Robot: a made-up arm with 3 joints. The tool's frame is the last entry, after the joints.
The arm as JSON. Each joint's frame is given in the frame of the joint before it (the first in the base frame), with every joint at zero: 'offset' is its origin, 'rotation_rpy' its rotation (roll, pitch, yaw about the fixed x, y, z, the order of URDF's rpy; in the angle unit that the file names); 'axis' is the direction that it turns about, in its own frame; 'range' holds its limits. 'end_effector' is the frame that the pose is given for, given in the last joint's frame.
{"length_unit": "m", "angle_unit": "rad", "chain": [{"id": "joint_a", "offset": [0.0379, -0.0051, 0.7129], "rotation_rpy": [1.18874, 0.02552, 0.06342], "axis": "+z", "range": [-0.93, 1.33]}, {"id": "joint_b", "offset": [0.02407, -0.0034, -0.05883], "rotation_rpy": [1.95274, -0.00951, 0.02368], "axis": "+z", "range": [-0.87, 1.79]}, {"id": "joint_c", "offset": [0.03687, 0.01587, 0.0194], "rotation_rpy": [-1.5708, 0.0, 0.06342], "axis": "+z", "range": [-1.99, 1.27]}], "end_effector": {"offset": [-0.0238, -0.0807, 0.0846], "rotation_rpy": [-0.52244, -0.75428, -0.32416]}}
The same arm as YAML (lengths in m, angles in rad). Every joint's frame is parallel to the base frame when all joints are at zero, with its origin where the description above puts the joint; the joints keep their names.
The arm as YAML. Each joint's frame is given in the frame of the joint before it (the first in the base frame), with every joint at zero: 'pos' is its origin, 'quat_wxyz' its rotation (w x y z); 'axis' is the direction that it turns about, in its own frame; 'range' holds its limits. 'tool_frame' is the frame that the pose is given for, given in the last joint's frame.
length_unit: m
angle_unit: rad
joints:
  - joint: joint_a
    pos: [0.0379, -0.0051, 0.7129]
    quat_wxyz: [1.0, 0.0, 0.0, 0.0]
    axis: [0.068302, -0.92543, 0.372712]
    range: [-0.93, 1.33]
  - joint: joint_b
    pos: [0.02, 0.0547, -0.0257]
    quat_wxyz: [1.0, 0.0, 0.0, 0.0]
    axis: "-z"
    range: [-0.87, 1.79]
  - joint: joint_c
    pos: [0.0378, -0.0135, -0.0194]
    quat_wxyz: [1.0, 0.0, 0.0, 0.0]
    axis: "-y"
    range: [-1.99, 1.27]
tool_frame:
  pos: [-0.0238, -0.0846, -0.0807]
  quat_wxyz: [0.824089, 0.407779, -0.052013, -0.389729]

